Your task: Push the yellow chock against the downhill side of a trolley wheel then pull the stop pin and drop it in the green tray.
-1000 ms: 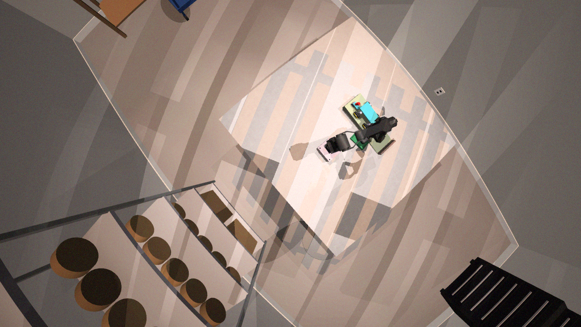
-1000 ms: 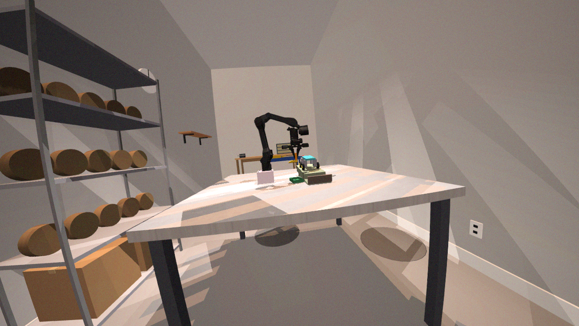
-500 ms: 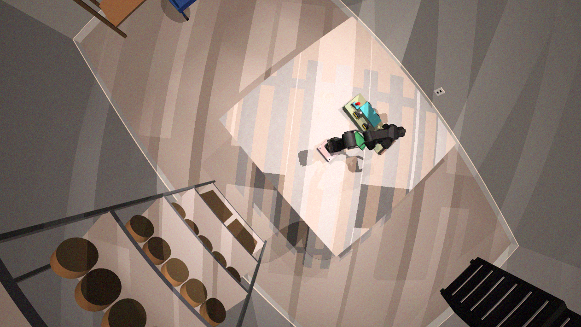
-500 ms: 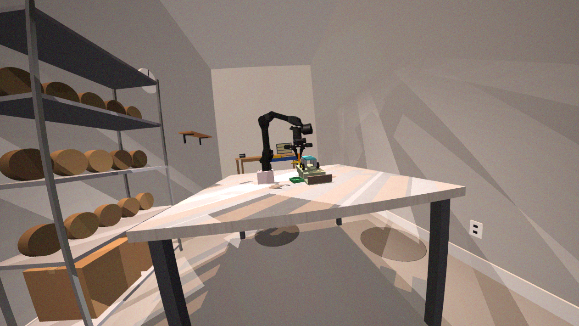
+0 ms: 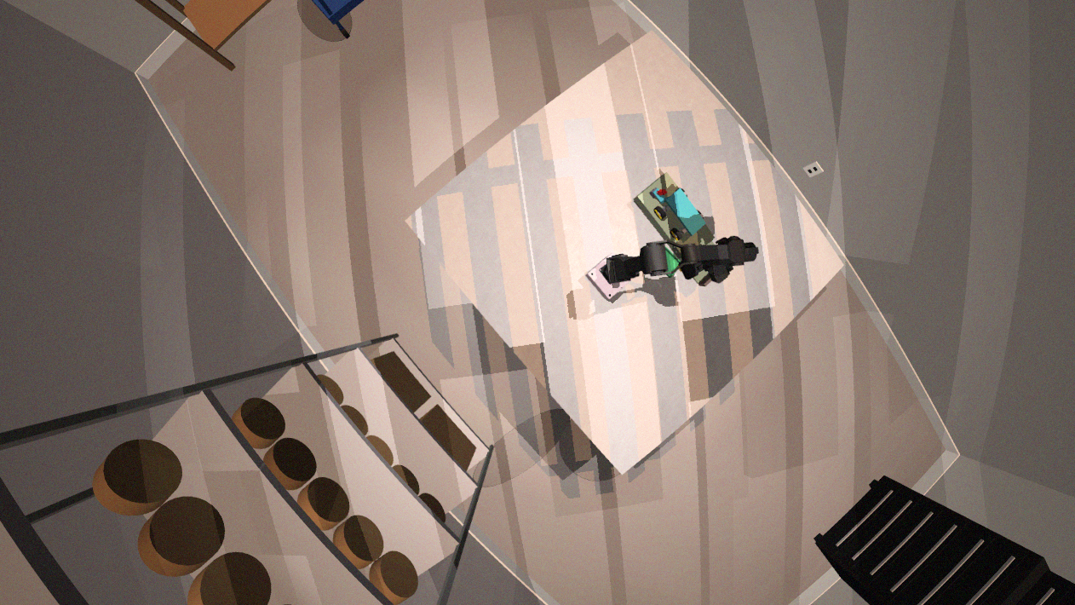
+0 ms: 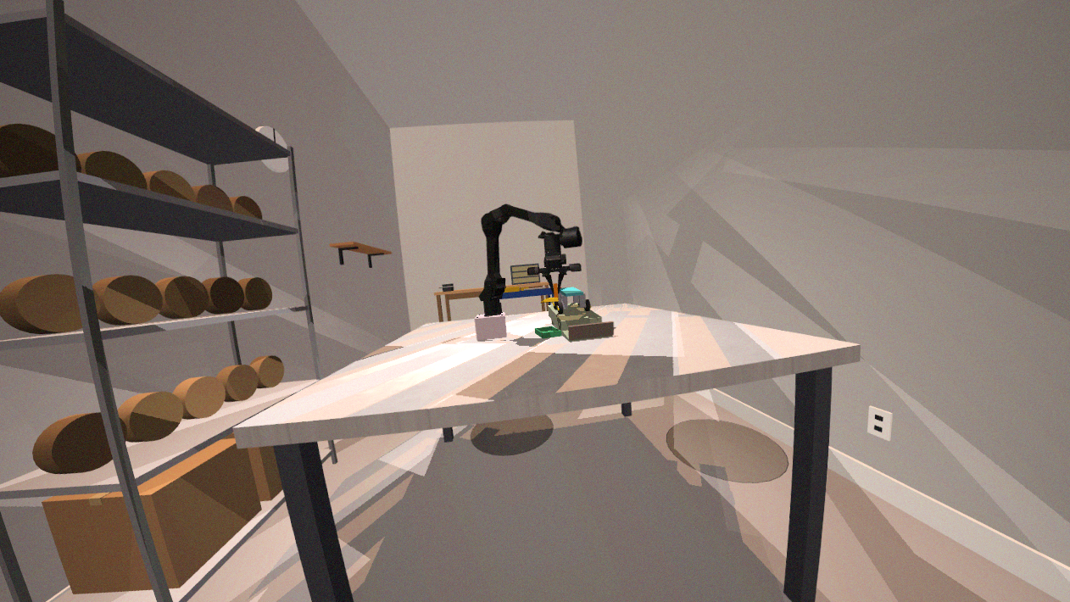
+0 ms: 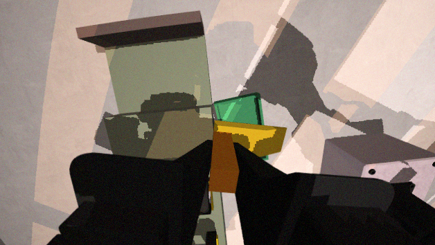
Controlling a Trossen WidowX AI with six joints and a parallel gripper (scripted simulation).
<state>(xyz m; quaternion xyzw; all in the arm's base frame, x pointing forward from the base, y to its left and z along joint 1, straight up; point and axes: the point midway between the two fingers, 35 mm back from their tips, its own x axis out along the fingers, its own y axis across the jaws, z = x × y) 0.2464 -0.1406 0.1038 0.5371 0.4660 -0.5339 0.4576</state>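
My gripper tip is now 2 cm past the yellow chock and 1 cm above it. The rest, counted from my gripper tip: brown block 12 cm below, 11 cm to the right, 9 cm ahead; then green tray 16 cm below, 5 cm to the left, 4 cm behind; then trolley 16 cm to the left, 8 cm ahead, 4 cm below.
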